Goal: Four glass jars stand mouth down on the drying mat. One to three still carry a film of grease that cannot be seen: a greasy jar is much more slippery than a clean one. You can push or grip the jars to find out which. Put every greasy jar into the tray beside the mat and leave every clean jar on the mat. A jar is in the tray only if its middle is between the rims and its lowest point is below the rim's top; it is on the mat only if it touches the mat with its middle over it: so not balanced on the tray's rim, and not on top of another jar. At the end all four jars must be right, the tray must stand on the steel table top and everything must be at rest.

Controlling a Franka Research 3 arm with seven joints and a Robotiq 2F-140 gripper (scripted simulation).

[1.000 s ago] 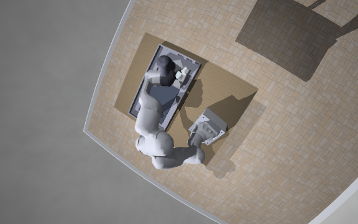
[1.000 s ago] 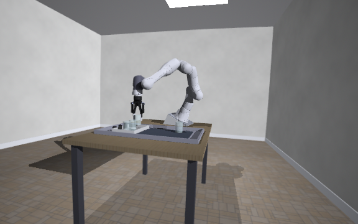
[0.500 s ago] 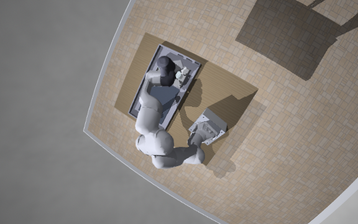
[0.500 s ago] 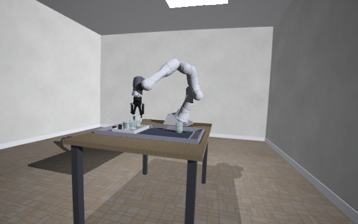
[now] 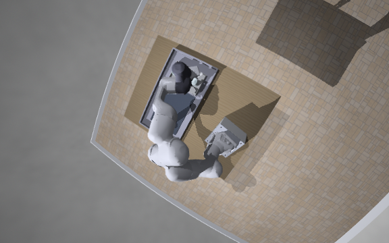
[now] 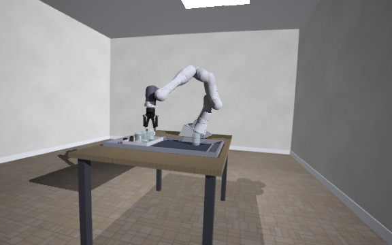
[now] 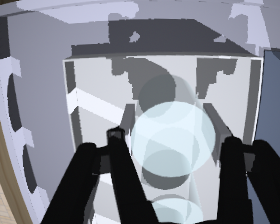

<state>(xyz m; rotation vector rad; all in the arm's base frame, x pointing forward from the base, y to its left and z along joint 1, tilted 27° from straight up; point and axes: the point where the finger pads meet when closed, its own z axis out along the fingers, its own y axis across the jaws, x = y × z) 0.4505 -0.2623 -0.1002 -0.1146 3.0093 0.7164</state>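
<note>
Now: the white tray 9 cm ahead of my hand, 1 cm to the left of it and 7 cm below it. The rest, counted from my hand: dark drying mat 7 cm ahead, 33 cm to the left, 8 cm below.
</note>
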